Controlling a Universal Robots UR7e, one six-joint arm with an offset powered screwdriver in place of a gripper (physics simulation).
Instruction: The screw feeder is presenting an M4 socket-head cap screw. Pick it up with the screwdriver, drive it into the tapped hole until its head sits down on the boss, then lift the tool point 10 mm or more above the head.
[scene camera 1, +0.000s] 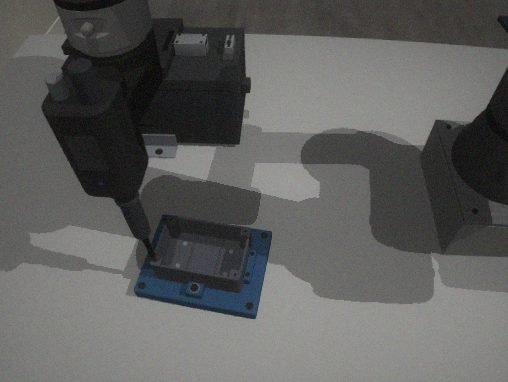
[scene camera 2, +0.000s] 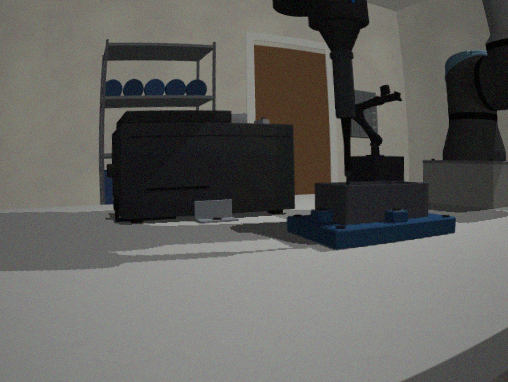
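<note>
The screwdriver reaches down to the left front corner of the grey open-topped housing. Its thin bit ends at the corner boss in scene camera 1, and at the housing's rim in scene camera 2. The bit's end is dark and small; I cannot tell whether a screw is on it or seated under it. The tapped hole at that corner is hidden by the bit. The housing sits on a blue fixture plate. The black screw feeder stands behind and to the left; no screw shows there.
A small metal bracket is at the feeder's front foot. The robot's base block stands at the right. A shelf rack and a brown door are in the background.
</note>
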